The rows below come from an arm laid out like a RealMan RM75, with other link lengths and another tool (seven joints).
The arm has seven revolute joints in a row. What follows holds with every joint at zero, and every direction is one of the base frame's.
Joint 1 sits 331.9 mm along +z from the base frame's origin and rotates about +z.
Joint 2 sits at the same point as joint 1 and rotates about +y.
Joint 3 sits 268.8 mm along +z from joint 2 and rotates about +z.
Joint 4 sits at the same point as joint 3 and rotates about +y.
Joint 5 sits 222.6 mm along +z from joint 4 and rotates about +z.
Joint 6 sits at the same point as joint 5 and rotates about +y.
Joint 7 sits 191.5 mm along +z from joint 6 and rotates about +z.
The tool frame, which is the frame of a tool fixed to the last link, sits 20 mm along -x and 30 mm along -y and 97 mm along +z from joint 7; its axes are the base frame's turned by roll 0.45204, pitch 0 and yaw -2.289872 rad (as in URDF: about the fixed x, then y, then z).
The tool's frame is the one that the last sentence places.
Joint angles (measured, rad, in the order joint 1, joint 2, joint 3, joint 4, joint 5, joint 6, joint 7), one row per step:
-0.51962 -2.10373 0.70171 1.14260 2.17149 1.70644 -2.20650
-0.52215 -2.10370 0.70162 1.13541 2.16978 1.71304 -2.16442
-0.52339 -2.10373 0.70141 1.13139 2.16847 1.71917 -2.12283
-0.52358 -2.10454 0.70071 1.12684 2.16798 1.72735 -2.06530
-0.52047 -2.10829 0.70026 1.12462 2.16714 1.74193 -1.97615
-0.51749 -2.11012 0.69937 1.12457 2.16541 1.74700 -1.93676
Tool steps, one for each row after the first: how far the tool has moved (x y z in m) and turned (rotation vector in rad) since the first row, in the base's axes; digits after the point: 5 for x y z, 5 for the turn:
0.00166 -0.00060 -0.00148 -0.00132 0.00735 -0.03979
0.00293 -0.00098 -0.00225 -0.00007 0.01616 -0.07932
0.00405 -0.00184 -0.00336 0.00237 0.02875 -0.13235
0.00591 -0.00429 -0.00532 0.00661 0.04714 -0.21501
0.00648 -0.00513 -0.00571 0.01161 0.05436 -0.25017

